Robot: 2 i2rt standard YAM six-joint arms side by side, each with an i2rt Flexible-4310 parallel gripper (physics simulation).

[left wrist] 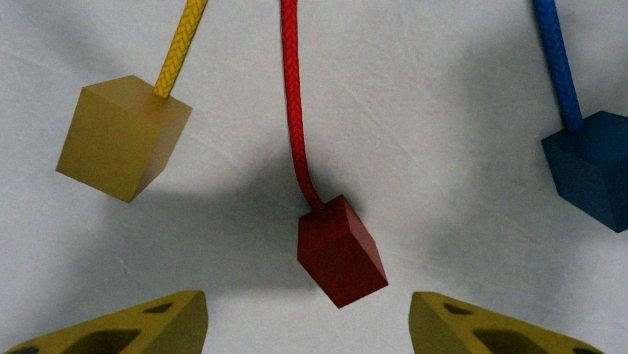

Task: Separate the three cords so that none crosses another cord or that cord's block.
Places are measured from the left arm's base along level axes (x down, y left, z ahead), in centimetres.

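Pixels of known places: left gripper, fingertip midpoint: (308, 305).
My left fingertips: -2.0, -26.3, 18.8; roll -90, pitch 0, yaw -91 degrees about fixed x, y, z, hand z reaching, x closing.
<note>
Ahead of a thing's pixels: the offset from my left fingertips to its top centre, as dx, dy, dz. "spot": to the spot under its first point. Level surfaces: height alone.
A yellow cord (181, 47) runs down to its yellow block {+3.8, +7.0, +3.3} (107, 142) at the left. A red cord (293, 90) runs down the middle and bends right near its end, to its dark red block {+3.8, -1.6, -2.2} (340, 255). A blue cord (556, 65) runs down to its dark blue block {spot: +4.6, -11.1, +2.1} (585, 175), cut off by the right edge. The visible parts of the three cords lie apart and do not cross. Their upper parts run out of view. My left gripper (308, 305) is open, its fingers on either side of and below the red block, with nothing between the fingertips. My right gripper does not show.
The blocks and cords lie on a light, slightly wrinkled cloth-like surface {dx +7.0} (390, 100). Soft shadows fall across it between the yellow and red blocks and beside the blue block.
</note>
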